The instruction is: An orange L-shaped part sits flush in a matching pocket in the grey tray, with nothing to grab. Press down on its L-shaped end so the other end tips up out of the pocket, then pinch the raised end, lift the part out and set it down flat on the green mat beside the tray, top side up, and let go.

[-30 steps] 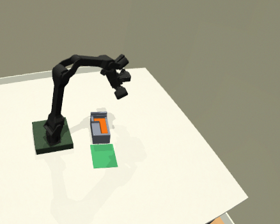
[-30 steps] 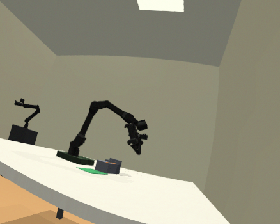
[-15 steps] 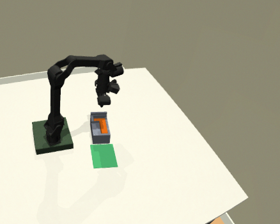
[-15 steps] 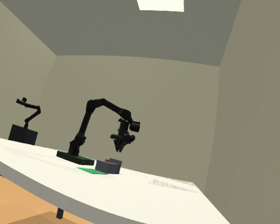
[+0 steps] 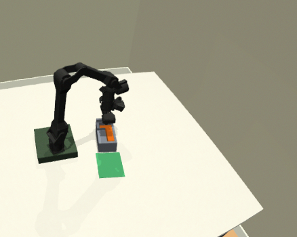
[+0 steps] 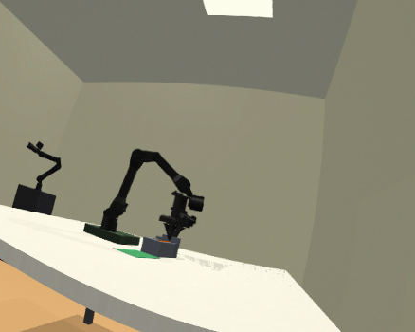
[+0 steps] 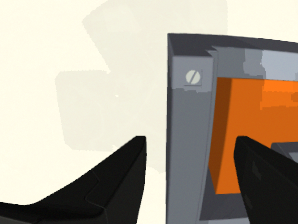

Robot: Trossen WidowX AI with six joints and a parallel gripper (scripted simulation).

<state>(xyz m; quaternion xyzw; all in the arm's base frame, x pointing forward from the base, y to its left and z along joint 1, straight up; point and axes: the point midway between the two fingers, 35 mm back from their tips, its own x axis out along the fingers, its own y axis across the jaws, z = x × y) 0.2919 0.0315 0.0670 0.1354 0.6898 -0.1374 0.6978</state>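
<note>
The orange L-shaped part lies 5 cm to the right of my gripper tip, 2 cm below it and 2 cm behind it. Also, from my gripper tip: green mat (20 cm to the right, 9 cm below, 9 cm behind).
</note>
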